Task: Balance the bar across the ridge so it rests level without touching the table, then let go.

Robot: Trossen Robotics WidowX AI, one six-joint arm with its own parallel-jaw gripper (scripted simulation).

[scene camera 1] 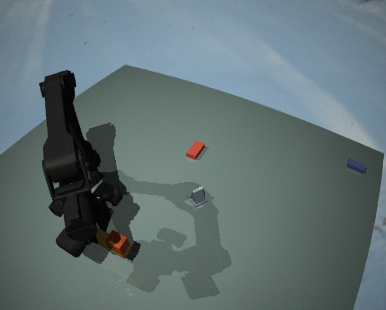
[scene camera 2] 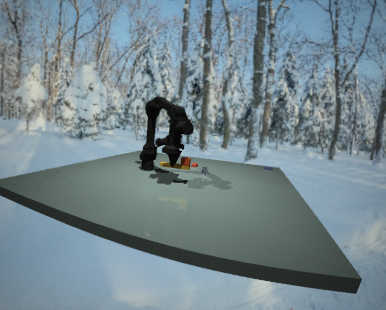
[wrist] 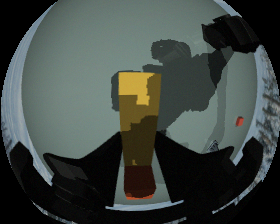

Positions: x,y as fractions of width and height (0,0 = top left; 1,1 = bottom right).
Scene:
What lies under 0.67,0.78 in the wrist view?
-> My gripper.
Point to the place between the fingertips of my gripper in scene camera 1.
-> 0.26,0.77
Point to a bar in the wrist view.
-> At 0.50,0.42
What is my gripper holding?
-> A bar.

